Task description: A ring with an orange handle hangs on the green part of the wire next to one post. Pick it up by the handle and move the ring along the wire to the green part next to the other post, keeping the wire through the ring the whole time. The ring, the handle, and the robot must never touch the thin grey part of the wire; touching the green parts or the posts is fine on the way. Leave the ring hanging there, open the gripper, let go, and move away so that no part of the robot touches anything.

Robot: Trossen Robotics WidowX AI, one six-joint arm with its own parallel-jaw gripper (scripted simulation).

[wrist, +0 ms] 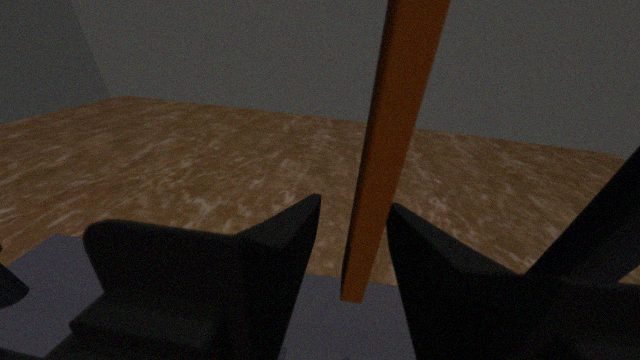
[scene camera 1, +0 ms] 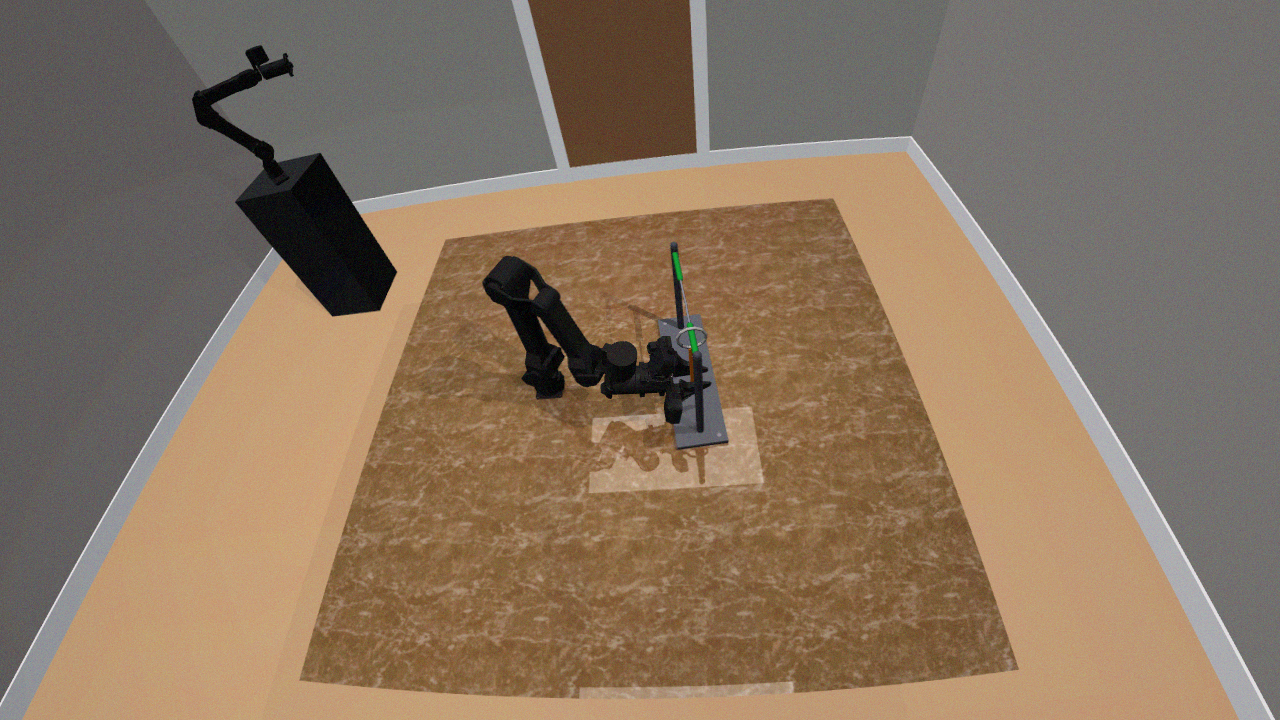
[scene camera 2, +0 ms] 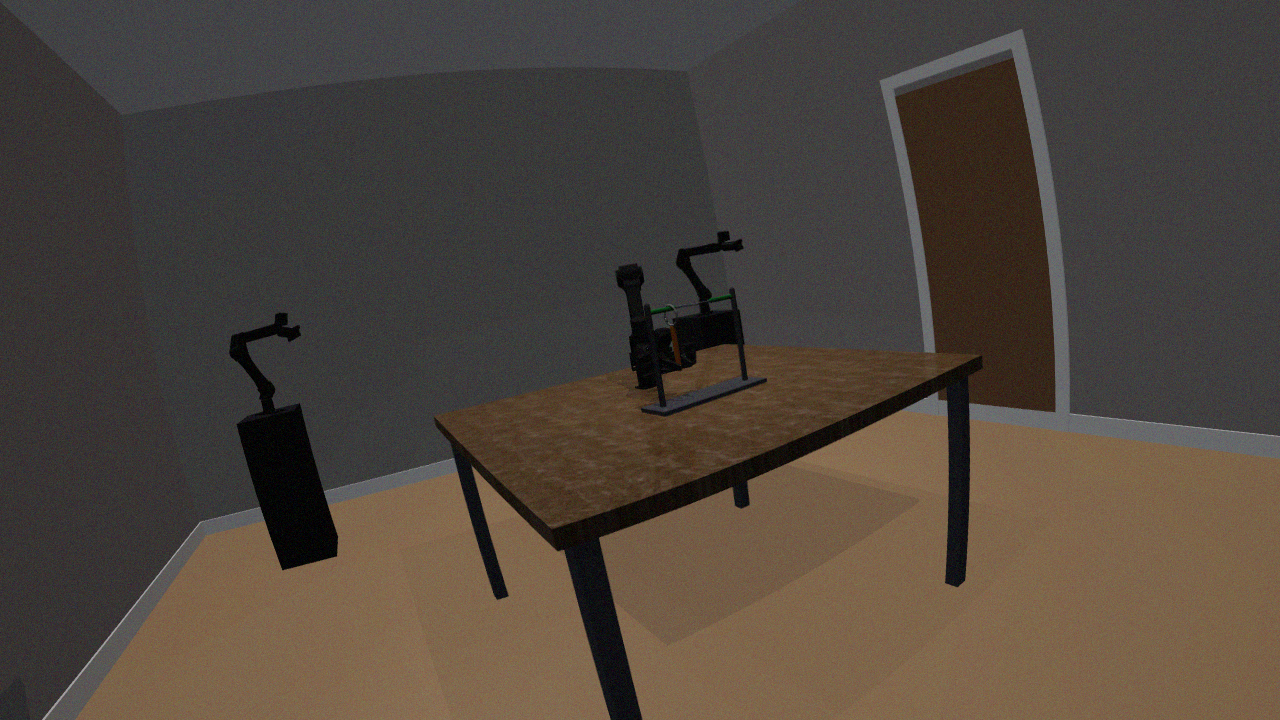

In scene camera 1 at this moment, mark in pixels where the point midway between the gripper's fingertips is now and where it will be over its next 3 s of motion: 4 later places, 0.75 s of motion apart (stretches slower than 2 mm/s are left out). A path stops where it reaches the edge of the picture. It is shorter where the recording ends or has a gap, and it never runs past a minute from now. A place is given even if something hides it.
My gripper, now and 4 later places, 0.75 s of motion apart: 709, 376; 709, 372; 708, 366; 707, 358; 705, 351
